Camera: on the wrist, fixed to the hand. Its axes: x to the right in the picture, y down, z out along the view.
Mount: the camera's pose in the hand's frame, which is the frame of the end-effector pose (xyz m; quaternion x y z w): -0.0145 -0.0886 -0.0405 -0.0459 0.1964 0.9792 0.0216
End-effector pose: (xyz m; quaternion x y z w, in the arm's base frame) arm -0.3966 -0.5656 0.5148 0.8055 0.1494 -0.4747 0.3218
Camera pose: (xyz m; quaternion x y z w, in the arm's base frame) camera -0.4252 -0.4716 0.5078 0.2421 -0.7005 0.4699 0.4794
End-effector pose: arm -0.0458 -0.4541 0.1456 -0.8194 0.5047 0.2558 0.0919
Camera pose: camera 0.0397 -0.4174 0.1780 -0.4220 -0.8196 0.0423 0.3852
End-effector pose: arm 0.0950 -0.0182 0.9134 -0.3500 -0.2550 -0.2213 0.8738
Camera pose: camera 0.0455 -0.1027 0.9236 -0.2539 0.5190 0.7704 0.2696
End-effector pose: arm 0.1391 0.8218 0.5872 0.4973 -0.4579 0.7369 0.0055
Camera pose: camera 0.1580 0.9073 0.6323 0.5826 0.5296 -0.0980 0.6087
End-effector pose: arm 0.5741 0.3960 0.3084 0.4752 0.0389 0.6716 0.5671
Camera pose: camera 0.6093 0.4355 0.2253 0.1096 0.3839 -0.6649 0.6312
